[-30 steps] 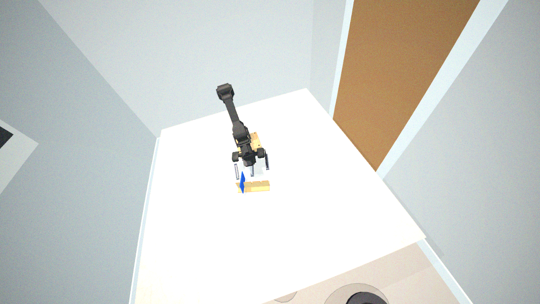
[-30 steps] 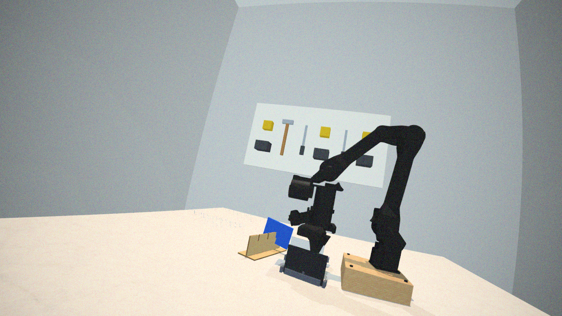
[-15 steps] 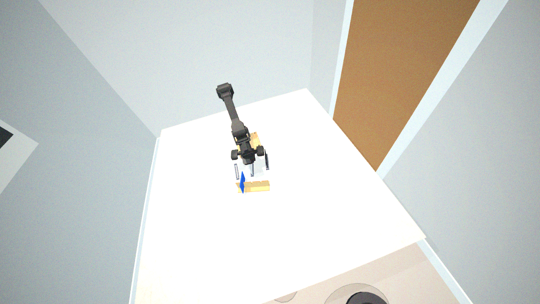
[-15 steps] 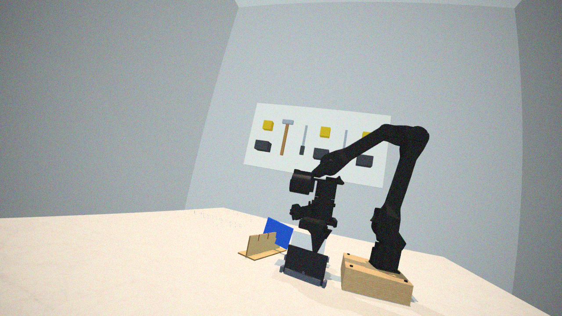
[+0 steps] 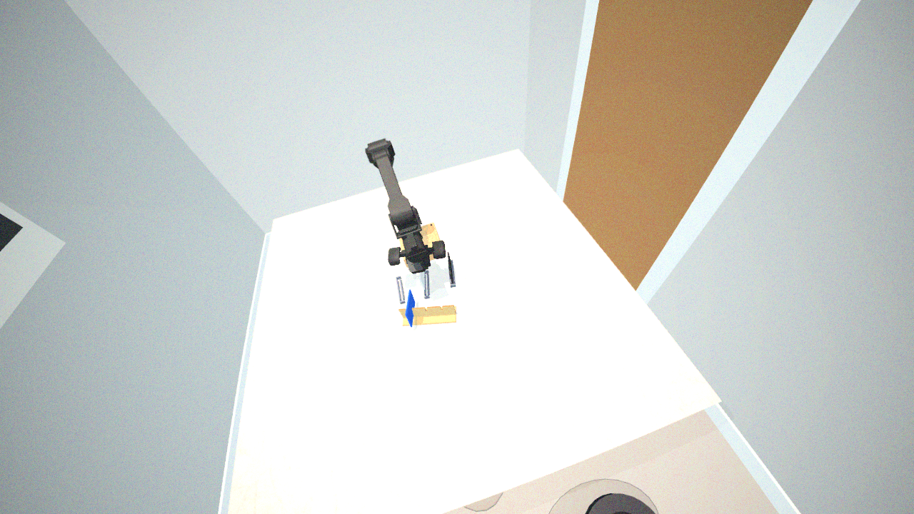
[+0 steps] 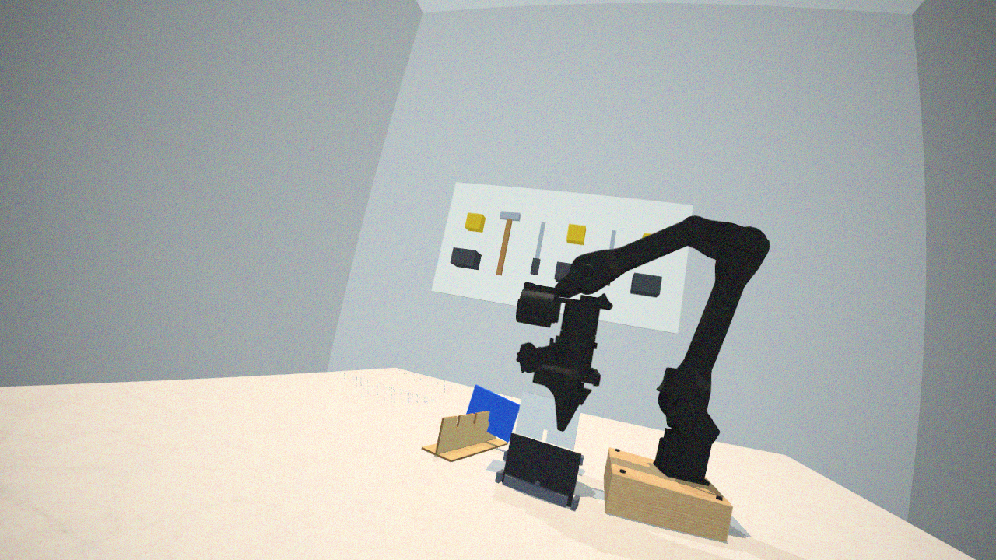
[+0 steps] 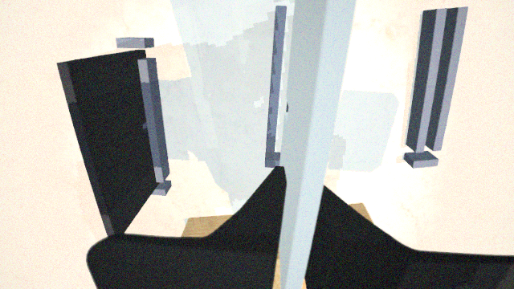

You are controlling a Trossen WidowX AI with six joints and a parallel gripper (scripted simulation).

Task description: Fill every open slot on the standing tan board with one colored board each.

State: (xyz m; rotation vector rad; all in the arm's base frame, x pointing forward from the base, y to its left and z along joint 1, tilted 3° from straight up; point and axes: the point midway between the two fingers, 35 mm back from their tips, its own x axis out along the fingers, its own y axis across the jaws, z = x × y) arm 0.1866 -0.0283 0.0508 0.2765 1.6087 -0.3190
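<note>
Now: the tan board 140 mm ahead of my gripper tip, 50 mm to the right of it and 50 mm below it. From my gripper tip the other things lie so: blue board 120 mm ahead, 90 mm to the right, 20 mm below; black board 30 mm ahead, 90 mm to the left, 40 mm below.
</note>
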